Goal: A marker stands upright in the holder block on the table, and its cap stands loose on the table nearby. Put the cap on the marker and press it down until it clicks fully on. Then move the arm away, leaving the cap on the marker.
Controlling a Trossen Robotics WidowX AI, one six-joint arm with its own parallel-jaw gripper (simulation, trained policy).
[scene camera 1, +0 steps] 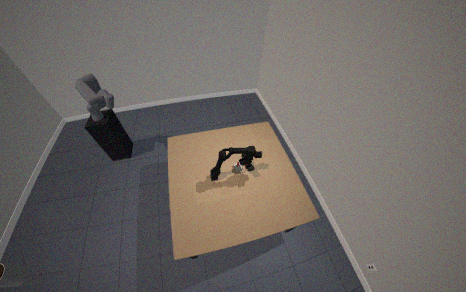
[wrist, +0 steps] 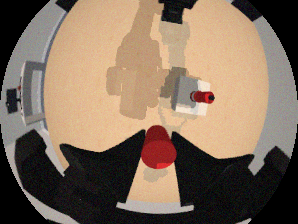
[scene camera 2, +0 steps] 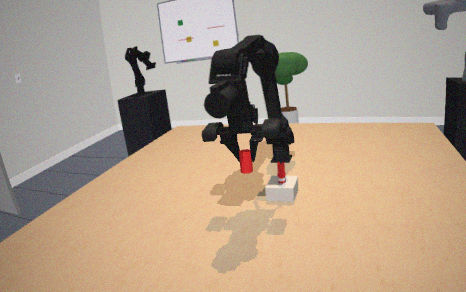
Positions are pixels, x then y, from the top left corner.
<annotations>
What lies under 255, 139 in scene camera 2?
The gripper.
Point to a red cap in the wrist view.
158, 152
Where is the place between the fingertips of the gripper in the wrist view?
158, 133
</annotations>
